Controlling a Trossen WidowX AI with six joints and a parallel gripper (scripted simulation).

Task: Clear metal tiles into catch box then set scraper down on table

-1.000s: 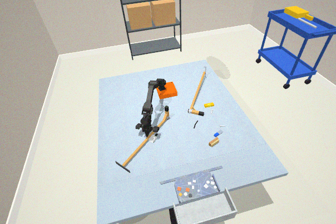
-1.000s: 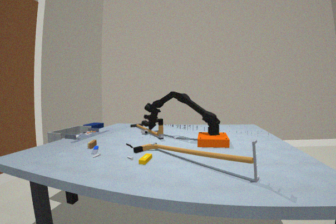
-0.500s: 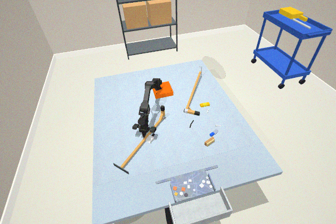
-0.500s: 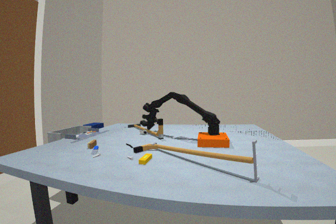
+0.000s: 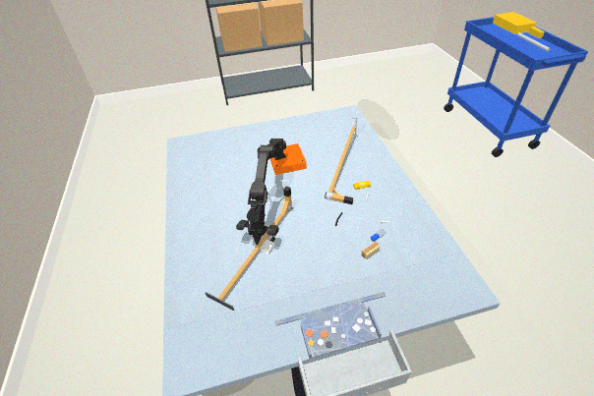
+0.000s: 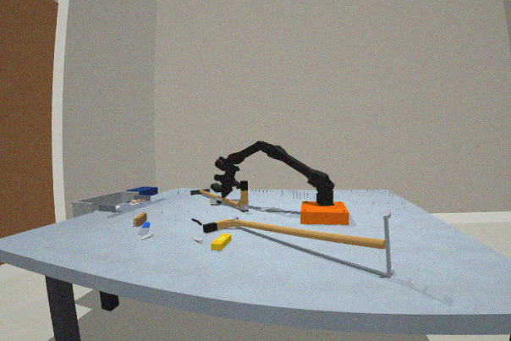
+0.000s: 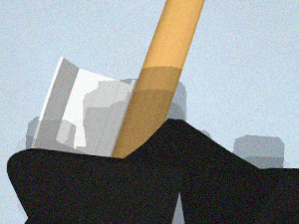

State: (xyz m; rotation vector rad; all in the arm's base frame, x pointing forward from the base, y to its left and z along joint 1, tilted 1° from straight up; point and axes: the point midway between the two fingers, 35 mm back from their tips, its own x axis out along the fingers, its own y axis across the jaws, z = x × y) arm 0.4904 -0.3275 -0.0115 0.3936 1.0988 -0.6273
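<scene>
Now: the scraper 2 cm ahead of my gripper tip and 5 cm above it. The rest, counted from my gripper tip: white-and-black piece 2 cm ahead, 6 cm to the left, 1 cm below; then wooden block 27 cm ahead, 44 cm to the left; then black curved strip 4 cm ahead, 41 cm to the left, 1 cm below.
</scene>
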